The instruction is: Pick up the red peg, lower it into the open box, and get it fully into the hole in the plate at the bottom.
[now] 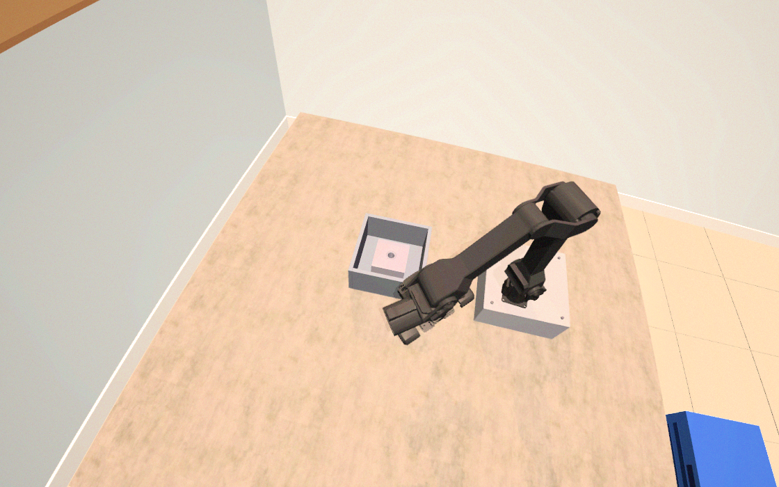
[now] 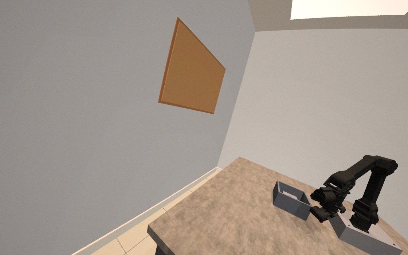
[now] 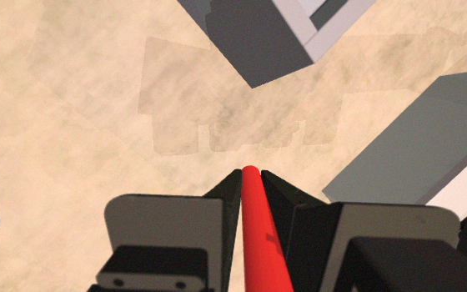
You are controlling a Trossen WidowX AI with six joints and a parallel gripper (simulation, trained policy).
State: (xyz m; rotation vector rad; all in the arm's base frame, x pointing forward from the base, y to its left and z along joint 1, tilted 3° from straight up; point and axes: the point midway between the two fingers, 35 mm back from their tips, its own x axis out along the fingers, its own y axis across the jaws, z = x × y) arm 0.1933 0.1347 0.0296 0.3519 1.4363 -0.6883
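Now: the pale plate 140 mm to the right of my gripper tip, 140 mm ahead of it and 30 mm below it. Also, from my gripper tip: red peg 30 mm above, 10 mm to the left; then grey box 140 mm to the right, 140 mm ahead, 50 mm below.
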